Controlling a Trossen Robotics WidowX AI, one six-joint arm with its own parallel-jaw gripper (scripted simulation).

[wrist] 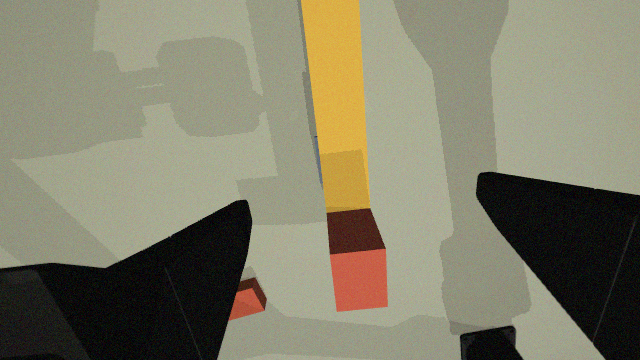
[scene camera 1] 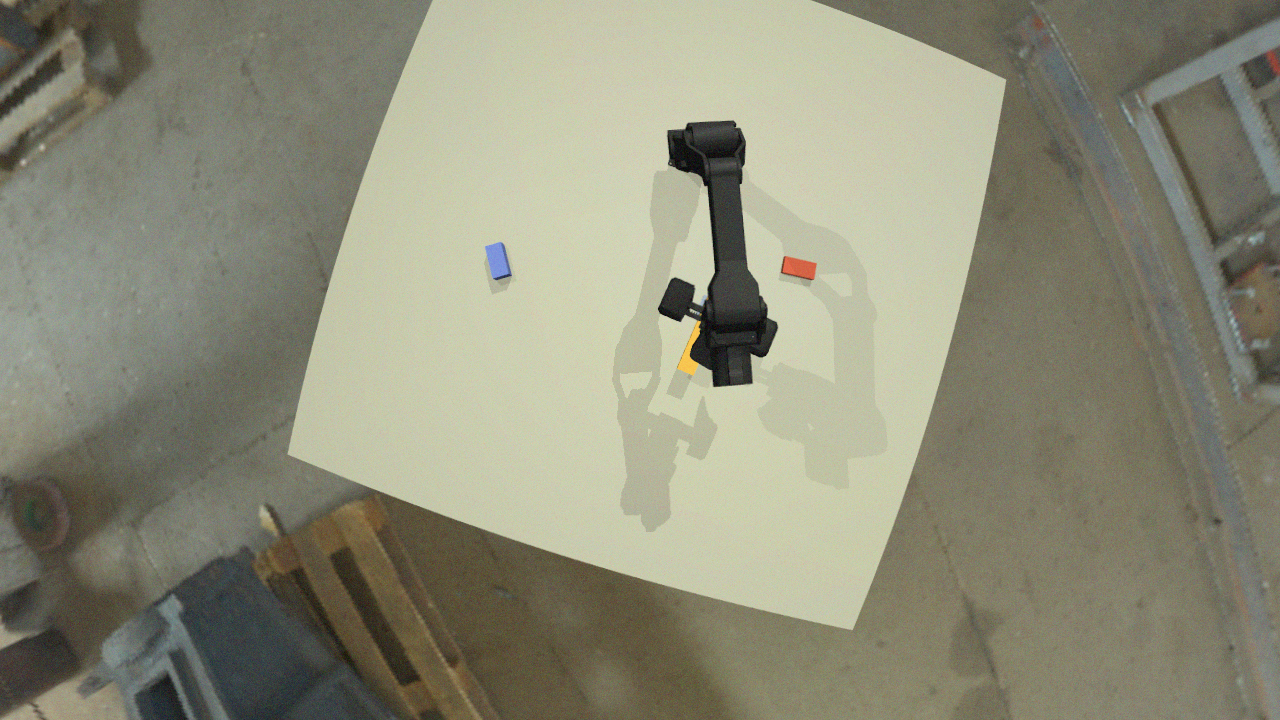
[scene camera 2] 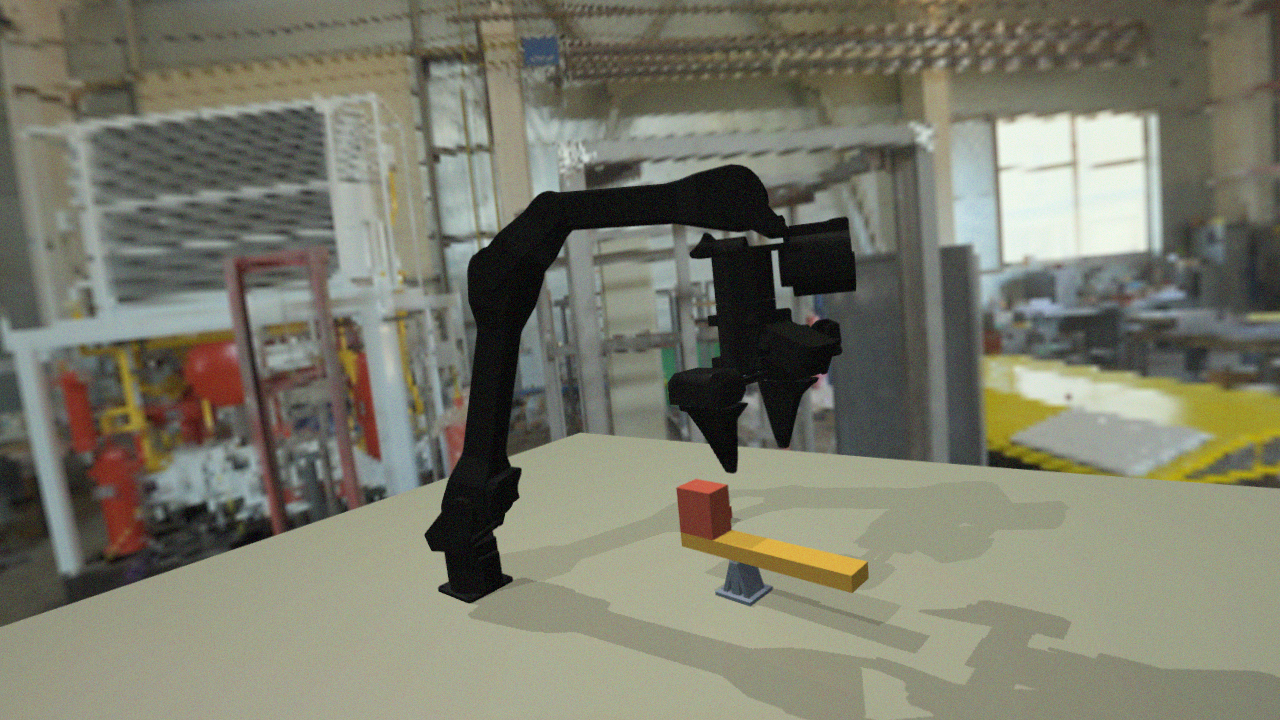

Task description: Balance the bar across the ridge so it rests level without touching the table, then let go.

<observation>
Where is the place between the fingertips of the gripper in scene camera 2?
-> At 758, 459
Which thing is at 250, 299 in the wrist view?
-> A red block.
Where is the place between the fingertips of the gripper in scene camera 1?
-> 712, 320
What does the gripper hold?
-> Nothing.
</observation>
